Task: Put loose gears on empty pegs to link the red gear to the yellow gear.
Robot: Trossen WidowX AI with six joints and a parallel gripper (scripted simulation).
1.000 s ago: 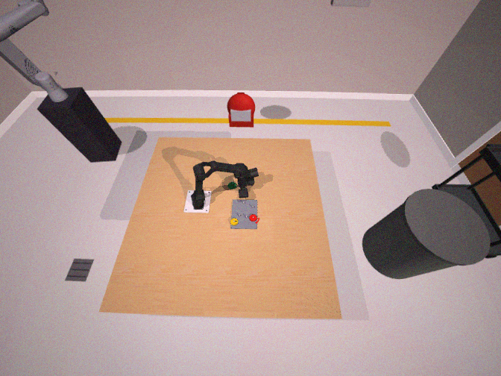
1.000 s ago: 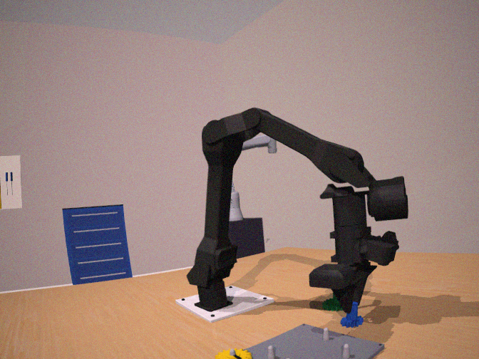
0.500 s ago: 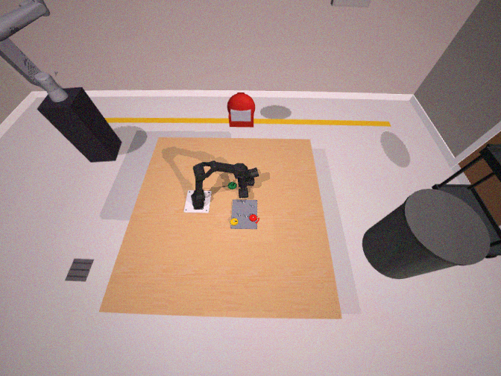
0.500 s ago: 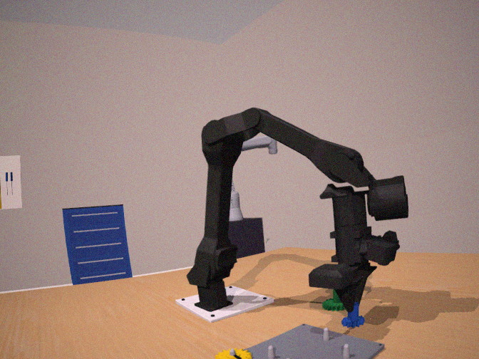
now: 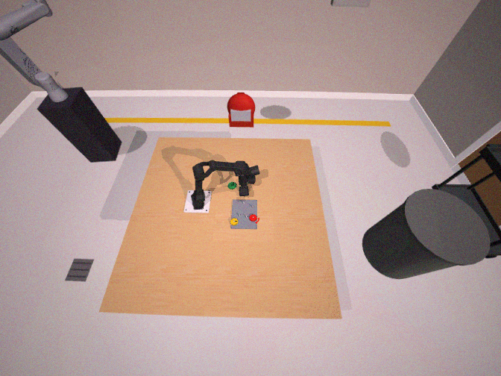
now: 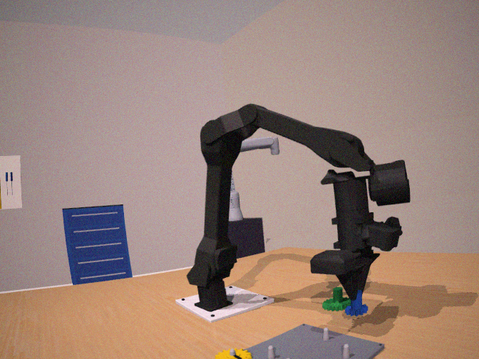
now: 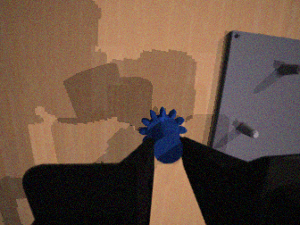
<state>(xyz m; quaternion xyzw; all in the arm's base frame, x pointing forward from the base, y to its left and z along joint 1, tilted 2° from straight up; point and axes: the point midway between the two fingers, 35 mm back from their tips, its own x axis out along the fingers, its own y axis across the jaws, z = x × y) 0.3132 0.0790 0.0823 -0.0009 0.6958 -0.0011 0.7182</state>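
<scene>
Now: gripper tip 5 cm short of the red gear, 20 cm to the left of it and 4 cm above it. From my gripper tip the other things lie so: blue gear: 1 cm below; then green gear: 8 cm behind, 7 cm to the left, 4 cm below; then yellow gear: 8 cm behind, 22 cm to the right, 4 cm below.
</scene>
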